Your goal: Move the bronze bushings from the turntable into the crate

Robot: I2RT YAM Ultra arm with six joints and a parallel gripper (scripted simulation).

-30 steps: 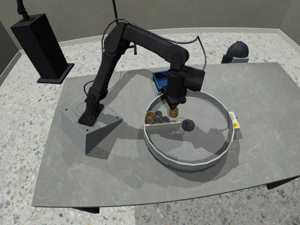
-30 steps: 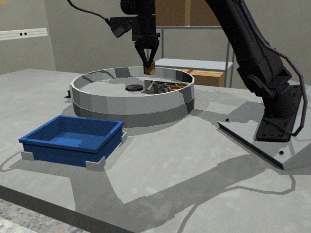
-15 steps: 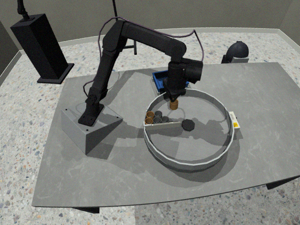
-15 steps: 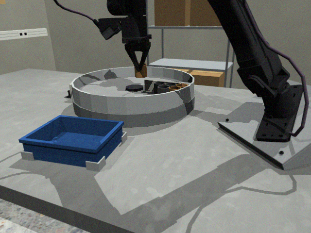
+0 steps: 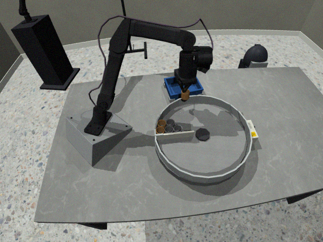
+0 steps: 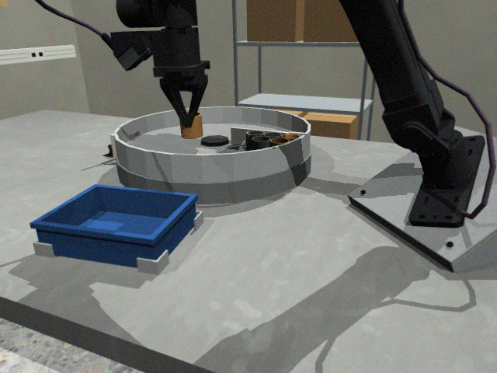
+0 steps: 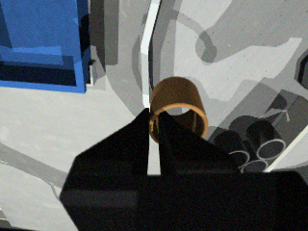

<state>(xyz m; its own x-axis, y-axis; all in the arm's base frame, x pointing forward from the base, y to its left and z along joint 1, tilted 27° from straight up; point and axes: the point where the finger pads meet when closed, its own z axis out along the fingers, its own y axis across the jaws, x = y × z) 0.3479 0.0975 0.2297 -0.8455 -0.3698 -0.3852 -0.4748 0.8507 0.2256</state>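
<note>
The blue crate is 160 mm to the left of my hand, 130 mm below it and 10 mm behind it. Round my hand: turntable 170 mm to the right, 100 mm below, 100 mm ahead.
</note>
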